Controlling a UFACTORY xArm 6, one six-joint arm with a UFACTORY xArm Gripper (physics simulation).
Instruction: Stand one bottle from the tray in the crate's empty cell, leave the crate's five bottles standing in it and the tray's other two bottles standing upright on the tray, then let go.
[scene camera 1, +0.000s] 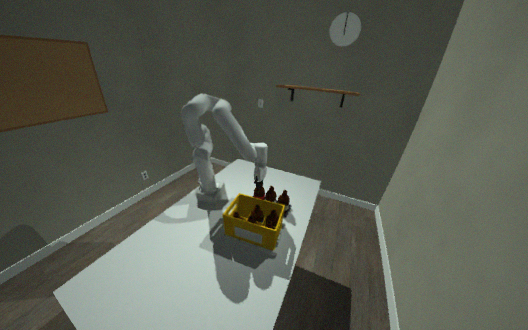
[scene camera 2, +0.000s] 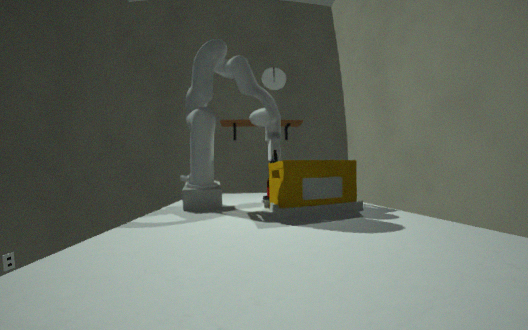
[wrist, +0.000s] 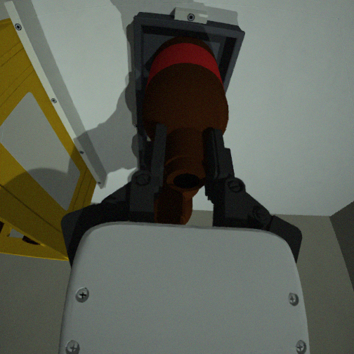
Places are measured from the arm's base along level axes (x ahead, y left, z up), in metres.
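Pixels of known places: gripper, between the fingertips: (scene camera 1: 259, 187); arm's base, origin of its link: (scene camera 1: 209, 187) (scene camera 2: 202, 185).
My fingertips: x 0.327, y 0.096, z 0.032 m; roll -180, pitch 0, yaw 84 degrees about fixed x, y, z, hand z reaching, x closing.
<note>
For each thing: its middle in the pictures, then the offset to it from my fingertips. "spot": a spot on its surface instead. Level surfaces: height alone.
- brown bottle, middle of its body: (scene camera 1: 259, 192) dx +0.003, dy -0.001, dz -0.043 m
- yellow crate, middle of its body: (scene camera 2: 311, 185) (scene camera 1: 254, 221) dx +0.073, dy -0.258, dz -0.038 m
- low pale base, a spot on its surface: (scene camera 2: 320, 211) spot: dx +0.056, dy -0.362, dz -0.115 m
- white table, height of its surface: dz -0.126 m
My gripper (scene camera 1: 258, 182) (scene camera 2: 274, 158) (wrist: 186, 140) is shut on the neck of a brown bottle (scene camera 1: 259, 192) (wrist: 186, 100) with a red band. This bottle stands upright at the near end of the dark tray (wrist: 138, 65). In scene camera 1, the tray's other two bottles (scene camera 1: 271, 194) (scene camera 1: 284, 198) stand beside it in a row; one also shows partly behind the held neck in the wrist view (wrist: 172, 207). The yellow crate (scene camera 1: 229, 226) (scene camera 2: 290, 185) (wrist: 88, 186) stands close to the tray. Bottles (scene camera 1: 256, 214) (scene camera 1: 272, 219) show inside it; its empty cell cannot be made out.
The crate rests on a low pale base (scene camera 2: 320, 211) on the white table (scene camera 1: 150, 270). The arm's base (scene camera 1: 211, 196) (scene camera 2: 202, 197) stands on the table to the left of the crate in both scene views. A wall shelf (scene camera 1: 318, 90) and a clock (scene camera 1: 345, 29) are on the wall behind.
</note>
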